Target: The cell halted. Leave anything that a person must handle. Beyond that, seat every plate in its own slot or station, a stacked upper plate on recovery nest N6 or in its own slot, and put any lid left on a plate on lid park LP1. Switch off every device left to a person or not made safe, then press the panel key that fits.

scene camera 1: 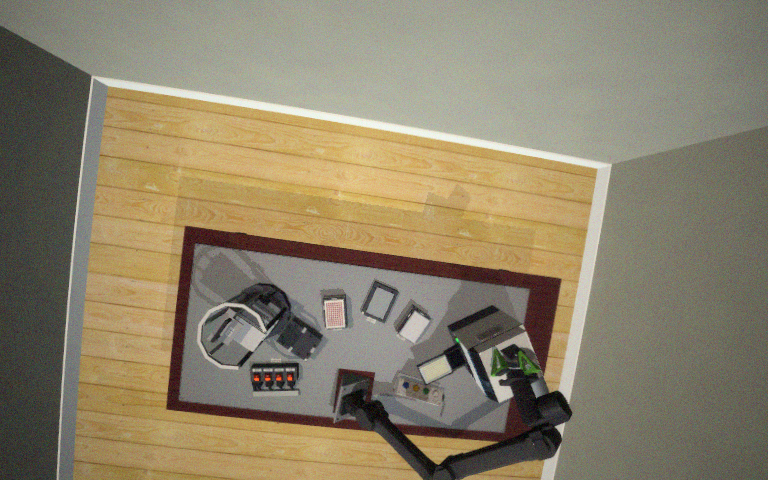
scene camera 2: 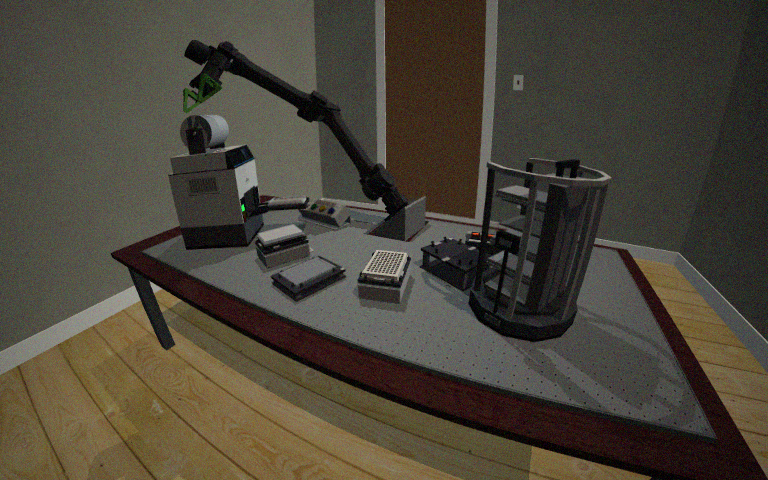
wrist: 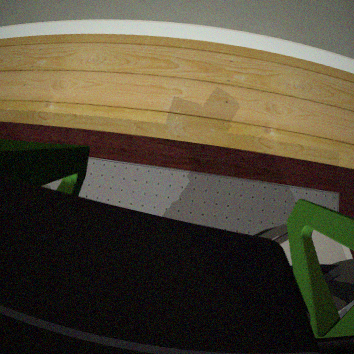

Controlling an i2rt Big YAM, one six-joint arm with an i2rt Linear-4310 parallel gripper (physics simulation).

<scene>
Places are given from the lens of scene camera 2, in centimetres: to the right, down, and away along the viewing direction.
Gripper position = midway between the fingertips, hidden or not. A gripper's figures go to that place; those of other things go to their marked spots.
my gripper (scene camera 2: 192, 107): -56, -39, 74
white well plate with pink wells (scene camera 2: 387, 265): 1, 6, 72
round plate hotel (scene camera 2: 539, 227): 27, -2, 48
The marked spots on the round plate hotel and the white well plate with pink wells are 37 cm apart.
</scene>
